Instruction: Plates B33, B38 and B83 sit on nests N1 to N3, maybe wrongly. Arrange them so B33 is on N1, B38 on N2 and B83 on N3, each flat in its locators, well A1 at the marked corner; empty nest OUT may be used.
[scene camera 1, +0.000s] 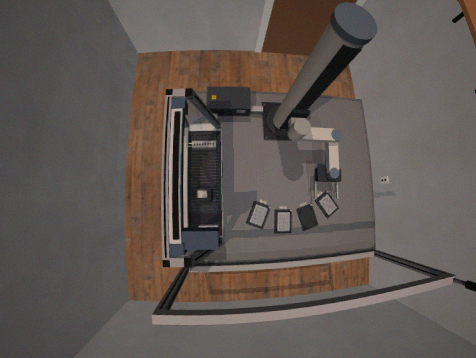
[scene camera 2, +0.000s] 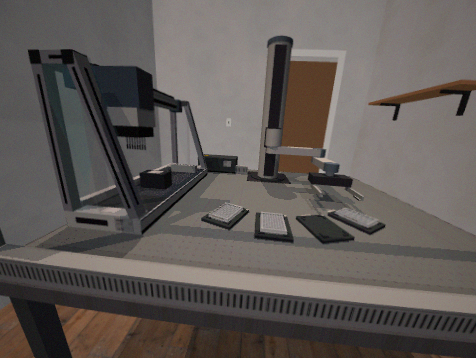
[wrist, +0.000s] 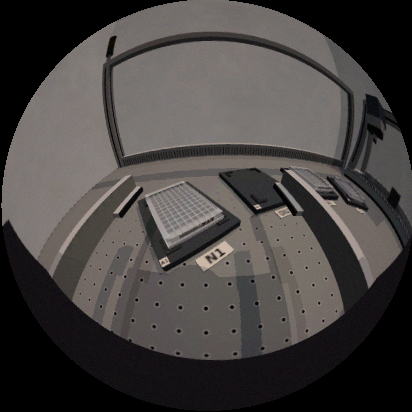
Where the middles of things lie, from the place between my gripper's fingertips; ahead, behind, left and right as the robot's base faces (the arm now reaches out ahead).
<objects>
Now: hand 4 cm short of the nest N1 (wrist: 191, 246), 5 cm to the right of it and 8 cm above it. Round my hand: dark control box (scene camera 1: 230, 99) 70 cm behind, 66 cm to the right, 3 cm below; nest OUT (scene camera 2: 314, 224) 13 cm ahead, 11 cm to the right, 8 cm below; dark deck (scene camera 1: 204, 171) 20 cm behind, 82 cm to the right, 6 cm below.
</objects>
